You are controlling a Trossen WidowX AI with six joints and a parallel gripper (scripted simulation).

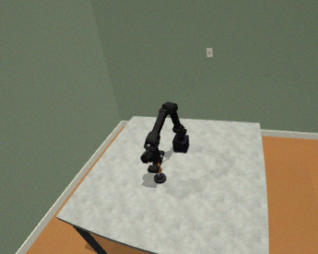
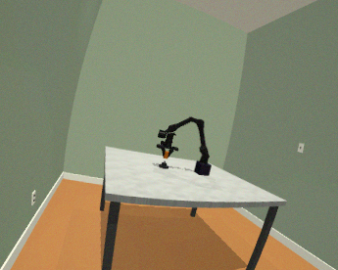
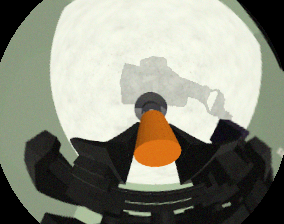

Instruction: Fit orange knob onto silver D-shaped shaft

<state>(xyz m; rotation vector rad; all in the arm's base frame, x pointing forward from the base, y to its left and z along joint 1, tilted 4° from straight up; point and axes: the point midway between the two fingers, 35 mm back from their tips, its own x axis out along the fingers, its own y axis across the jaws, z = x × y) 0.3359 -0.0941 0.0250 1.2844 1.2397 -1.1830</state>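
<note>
The dark round pedestal is 60 mm below my gripper tip. From my gripper tip the other things lie so: orange knob: 30 mm above.
</note>
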